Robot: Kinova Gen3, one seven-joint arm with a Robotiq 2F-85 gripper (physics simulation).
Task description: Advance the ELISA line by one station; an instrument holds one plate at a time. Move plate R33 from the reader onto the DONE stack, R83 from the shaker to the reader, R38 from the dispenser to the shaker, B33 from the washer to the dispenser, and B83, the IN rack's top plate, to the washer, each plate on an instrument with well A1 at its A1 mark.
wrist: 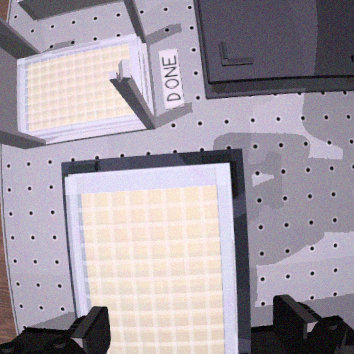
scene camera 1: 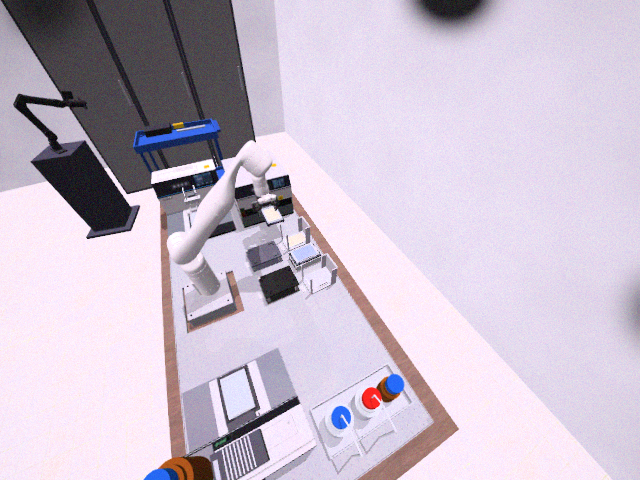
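Observation:
A plate with yellow wells lies on a dark carrier in front of the back right instrument; its label is not readable. My gripper is open and empty over the plate's near part, a finger toward each long side. The left fingertip overlaps the plate's edge in the wrist view; its height above the plate is unclear. The DONE stack stands between corner posts, a yellow-well plate on top. A light blue plate lies beside it. Another pale blue plate lies on the front instrument.
A dark grey box and a black box stand left of the racks. An apparently empty post rack stands nearer the camera. Another instrument is at the back left. A bottle tray is at the front right.

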